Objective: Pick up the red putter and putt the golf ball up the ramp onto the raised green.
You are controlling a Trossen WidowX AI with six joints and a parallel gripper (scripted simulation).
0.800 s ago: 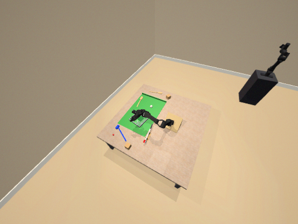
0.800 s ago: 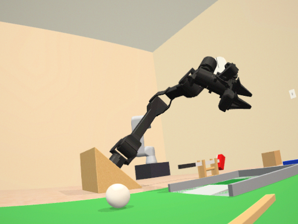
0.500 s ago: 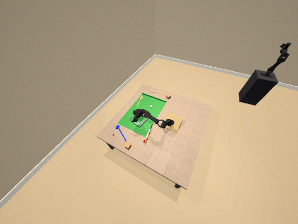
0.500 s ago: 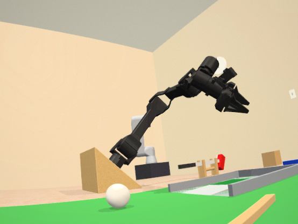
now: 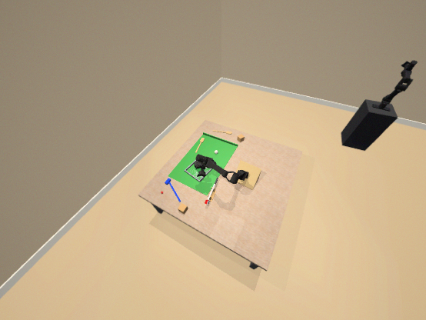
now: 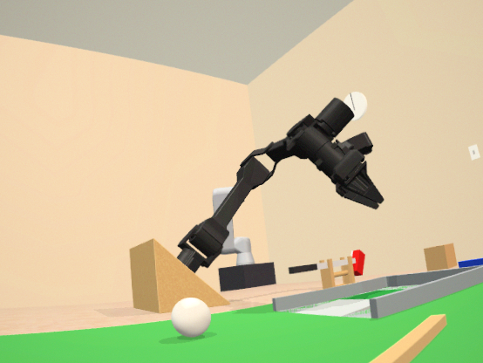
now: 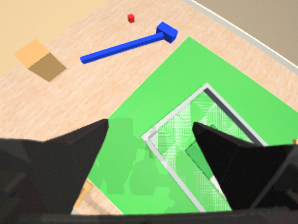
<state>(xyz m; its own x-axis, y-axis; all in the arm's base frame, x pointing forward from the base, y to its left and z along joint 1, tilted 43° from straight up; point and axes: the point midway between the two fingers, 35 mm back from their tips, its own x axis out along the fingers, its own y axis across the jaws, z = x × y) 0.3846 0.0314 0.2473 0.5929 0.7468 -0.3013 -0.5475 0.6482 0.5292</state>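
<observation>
Now: gripper tip 190 mm past the red putter, 80 mm to the right of it and 100 mm above it. Also, from my gripper tip: wooden rack 190 mm behind, 90 mm to the left, 120 mm below; then blue putter 190 mm ahead, 180 mm to the left, 140 mm below; then grey frame 60 mm ahead, 130 mm to the right, 150 mm below.
</observation>
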